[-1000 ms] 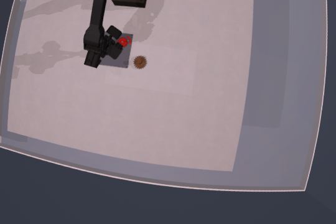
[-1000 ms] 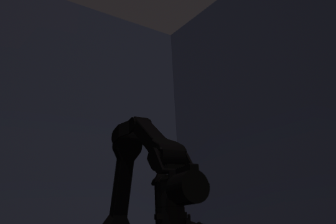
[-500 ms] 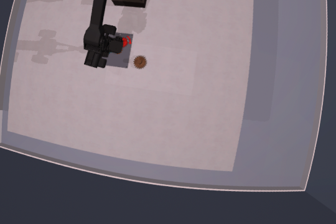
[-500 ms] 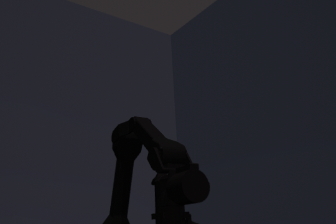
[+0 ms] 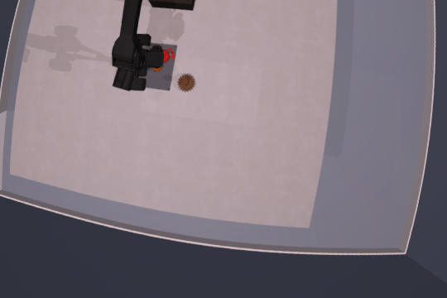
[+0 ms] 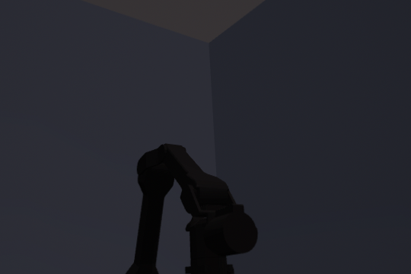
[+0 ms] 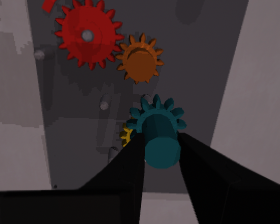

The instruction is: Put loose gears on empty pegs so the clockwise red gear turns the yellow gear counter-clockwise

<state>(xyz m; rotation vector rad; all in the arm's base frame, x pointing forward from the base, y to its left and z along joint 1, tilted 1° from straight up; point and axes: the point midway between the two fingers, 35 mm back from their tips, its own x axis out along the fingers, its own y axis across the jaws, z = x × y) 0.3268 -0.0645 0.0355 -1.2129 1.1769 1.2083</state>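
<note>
My gripper tip is now 10 mm past the orange gear, 40 mm to the right of it and 60 mm above it. From my gripper tip the other things lie so: yellow gear (10 mm behind, 40 mm to the right, 70 mm below); teal gear (10 mm below); red arrow (60 mm behind, 80 mm to the left, 70 mm below).
</note>
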